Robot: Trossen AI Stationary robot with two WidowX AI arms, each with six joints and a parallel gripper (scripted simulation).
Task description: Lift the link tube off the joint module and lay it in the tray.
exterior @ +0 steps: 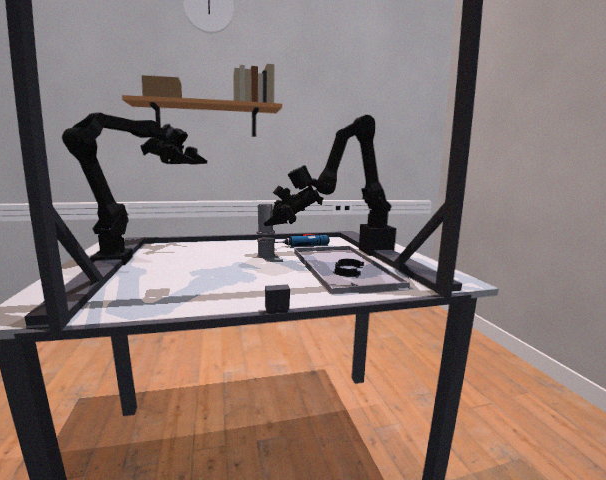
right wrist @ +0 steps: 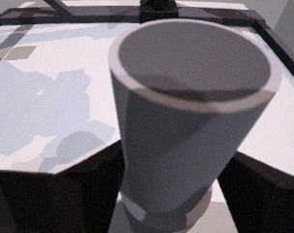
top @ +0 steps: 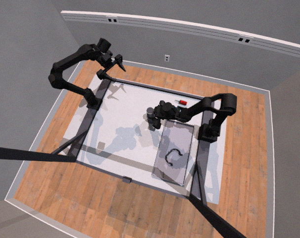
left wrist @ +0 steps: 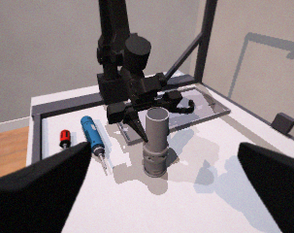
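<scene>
Now: right hand 10 cm above the grey joint module and 2 cm to the right of it. Round my right hand: grey link tube 2 cm to the left, 1 cm behind; small red tool 21 cm ahead, 17 cm to the right, 12 cm below; tray 20 cm to the right, 17 cm behind, 13 cm below.
</scene>
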